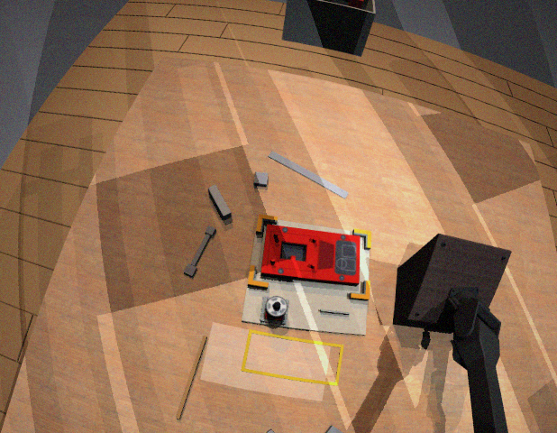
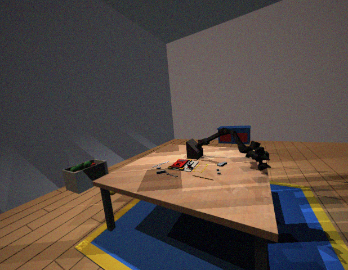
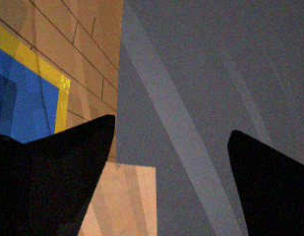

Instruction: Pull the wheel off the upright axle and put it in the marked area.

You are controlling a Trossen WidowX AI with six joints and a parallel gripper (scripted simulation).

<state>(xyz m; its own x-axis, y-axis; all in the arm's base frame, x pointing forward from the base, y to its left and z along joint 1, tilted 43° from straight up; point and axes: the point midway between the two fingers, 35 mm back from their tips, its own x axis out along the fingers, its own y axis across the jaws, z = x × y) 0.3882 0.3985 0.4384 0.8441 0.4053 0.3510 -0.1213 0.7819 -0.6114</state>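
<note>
Now: the thin wooden stick 46 cm to the right of my gripper tip, 11 cm below it and 8 cm ahead of it. The rest, counted from my gripper tip: upright axle (61 cm to the right, 8 cm below, 6 cm behind); then dark grey wheel (61 cm to the right, 7 cm below, 6 cm behind); then long strip (93 cm to the right, 13 cm behind, 11 cm below).
</note>
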